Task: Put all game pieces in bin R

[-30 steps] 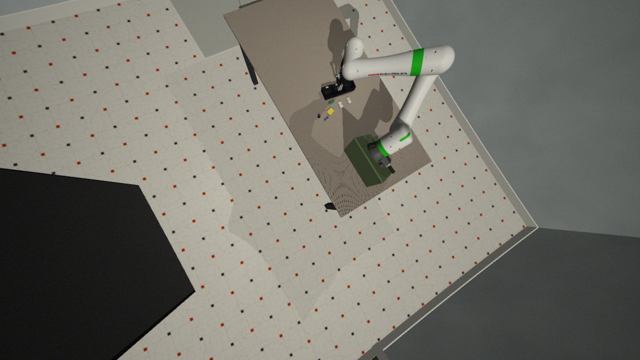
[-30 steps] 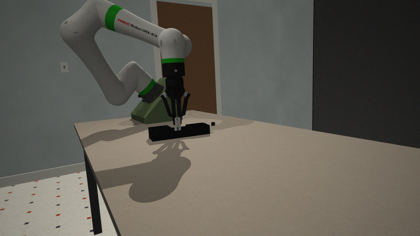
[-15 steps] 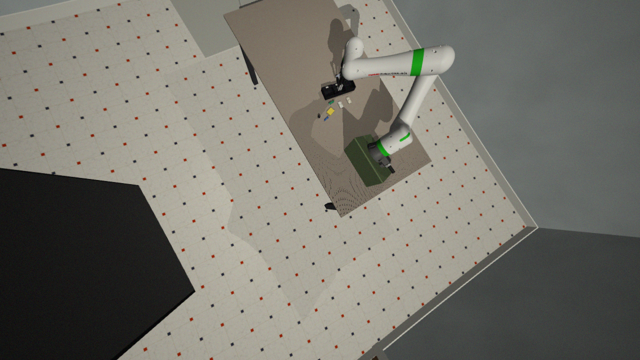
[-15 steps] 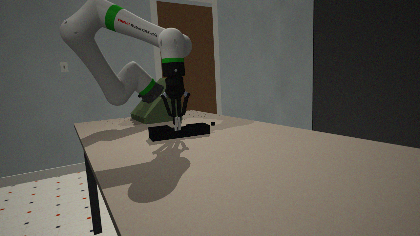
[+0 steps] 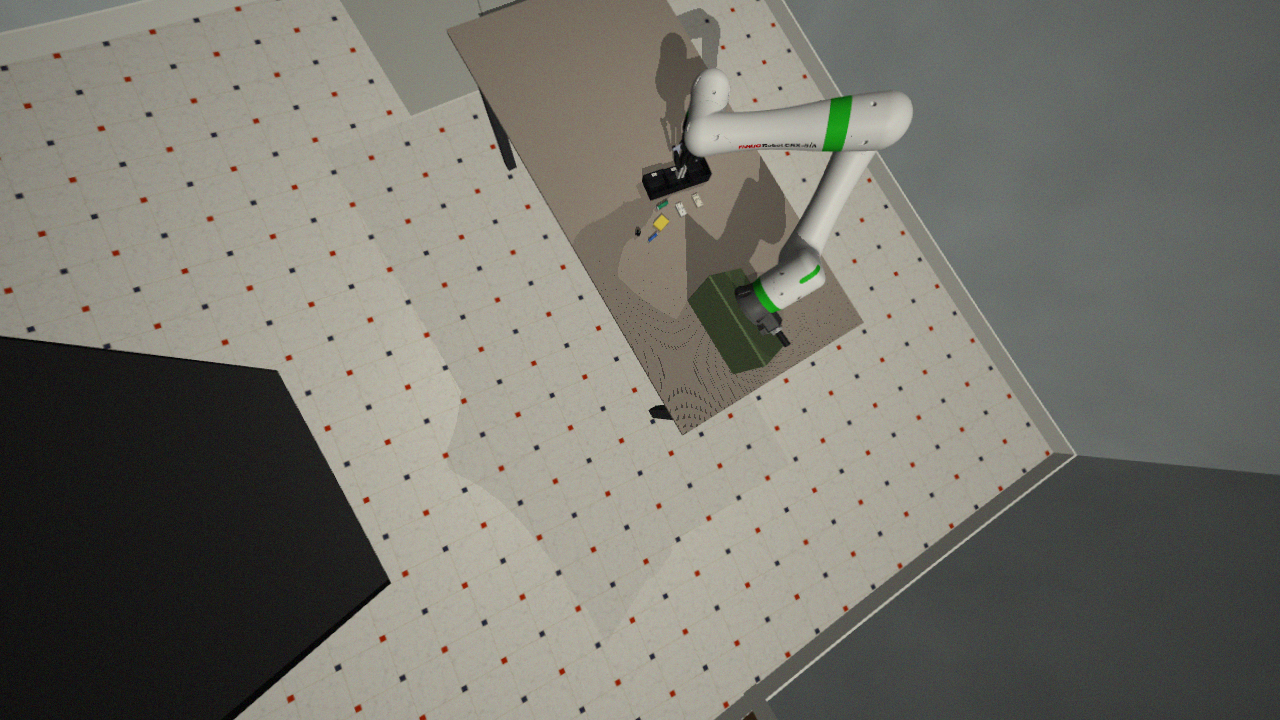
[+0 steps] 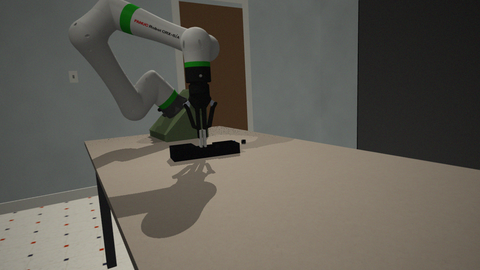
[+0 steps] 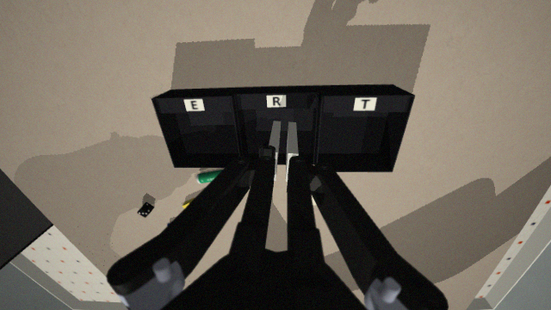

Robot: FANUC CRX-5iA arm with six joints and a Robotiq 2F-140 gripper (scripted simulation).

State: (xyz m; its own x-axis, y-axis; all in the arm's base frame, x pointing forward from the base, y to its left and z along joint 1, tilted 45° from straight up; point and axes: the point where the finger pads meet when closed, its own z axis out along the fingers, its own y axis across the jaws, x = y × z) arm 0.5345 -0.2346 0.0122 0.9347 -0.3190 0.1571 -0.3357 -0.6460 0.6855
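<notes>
Right now my hand is 10 mm to the right of the bin R and 40 mm above it. From my hand the other things lie so: green battery 50 mm behind, 120 mm to the left, 60 mm below; then yellow block 100 mm behind, 160 mm to the left, 60 mm below; then blue battery 130 mm behind, 220 mm to the left, 60 mm below.
</notes>
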